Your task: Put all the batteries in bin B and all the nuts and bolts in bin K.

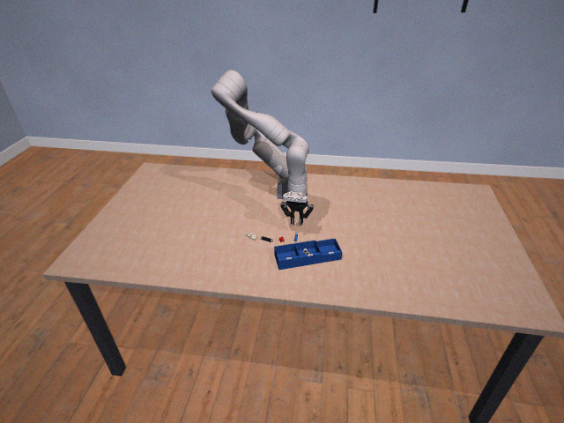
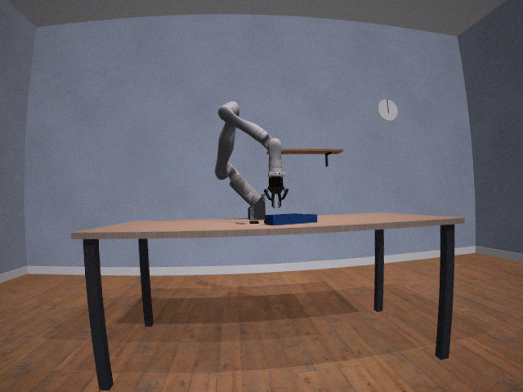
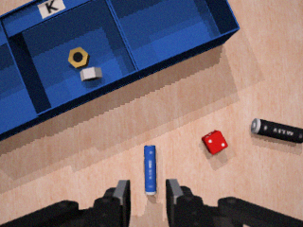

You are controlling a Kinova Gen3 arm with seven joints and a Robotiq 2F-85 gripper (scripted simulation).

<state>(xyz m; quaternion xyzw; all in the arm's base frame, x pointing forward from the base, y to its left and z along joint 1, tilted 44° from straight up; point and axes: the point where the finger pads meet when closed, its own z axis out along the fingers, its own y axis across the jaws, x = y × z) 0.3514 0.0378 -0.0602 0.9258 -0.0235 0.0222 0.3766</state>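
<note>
Now: the blue battery 9 cm below my hand. From my hand the other things lie so: red die 9 cm below, 6 cm to the right, 2 cm ahead; then grey nut 9 cm ahead, 8 cm below, 4 cm to the left; then blue bin 11 cm ahead, 7 cm below, 5 cm to the left.
</note>
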